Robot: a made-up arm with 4 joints. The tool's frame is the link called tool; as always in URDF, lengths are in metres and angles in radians.
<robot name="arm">
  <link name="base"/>
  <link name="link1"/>
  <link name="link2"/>
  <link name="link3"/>
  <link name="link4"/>
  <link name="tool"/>
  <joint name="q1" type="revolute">
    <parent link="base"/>
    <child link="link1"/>
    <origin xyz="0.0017 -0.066 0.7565"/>
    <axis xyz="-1 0 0"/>
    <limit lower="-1.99" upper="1.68" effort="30" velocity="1.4"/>
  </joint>
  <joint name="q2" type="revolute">
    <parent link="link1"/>
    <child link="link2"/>
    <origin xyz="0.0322 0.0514 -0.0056"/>
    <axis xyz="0 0 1"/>
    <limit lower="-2.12" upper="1.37" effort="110" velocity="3"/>
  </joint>
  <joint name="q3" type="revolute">
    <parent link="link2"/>
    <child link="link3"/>
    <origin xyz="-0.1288 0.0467 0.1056"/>
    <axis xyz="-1 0 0"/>
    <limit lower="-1.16" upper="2.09" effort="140" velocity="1.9"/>
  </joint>
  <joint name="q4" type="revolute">
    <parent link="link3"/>
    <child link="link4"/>
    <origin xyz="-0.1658 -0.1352 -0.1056"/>
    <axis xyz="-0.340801 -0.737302 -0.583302"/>
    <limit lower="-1.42" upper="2.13" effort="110" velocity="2.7"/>
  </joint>
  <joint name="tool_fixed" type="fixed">
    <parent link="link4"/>
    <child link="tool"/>
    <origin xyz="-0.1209 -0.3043 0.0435" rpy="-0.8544 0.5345 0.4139"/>
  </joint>
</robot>
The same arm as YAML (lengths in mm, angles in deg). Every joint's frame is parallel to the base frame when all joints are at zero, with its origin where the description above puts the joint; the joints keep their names.
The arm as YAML. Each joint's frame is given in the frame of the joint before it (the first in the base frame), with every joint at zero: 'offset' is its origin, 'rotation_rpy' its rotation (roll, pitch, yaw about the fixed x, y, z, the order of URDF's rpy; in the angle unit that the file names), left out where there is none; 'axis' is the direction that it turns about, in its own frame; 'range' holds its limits. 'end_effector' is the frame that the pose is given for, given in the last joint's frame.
length_unit: mm
angle_unit: deg
chain:
  - id: q1
    offset: [1.7, -66.0, 756.5]
    axis: [-1.0, 0.0, 0.0]
    range: [-114.02, 96.26]
  - id: q2
    offset: [32.2, 51.4, -5.6]
    axis: [0.0, 0.0, 1.0]
    range: [-121.47, 78.5]
  - id: q3
    offset: [-128.8, 46.7, 105.6]
    axis: [-1.0, 0.0, 0.0]
    range: [-66.46, 119.75]
  - id: q4
    offset: [-165.8, -135.2, -105.6]
    axis: [-0.340801, -0.737302, -0.583302]
    range: [-81.36, 122.04]
end_effector:
  offset: [-120.9, -304.3, 43.5]
  rotation_rpy: [-48.95, 30.62, 23.71]

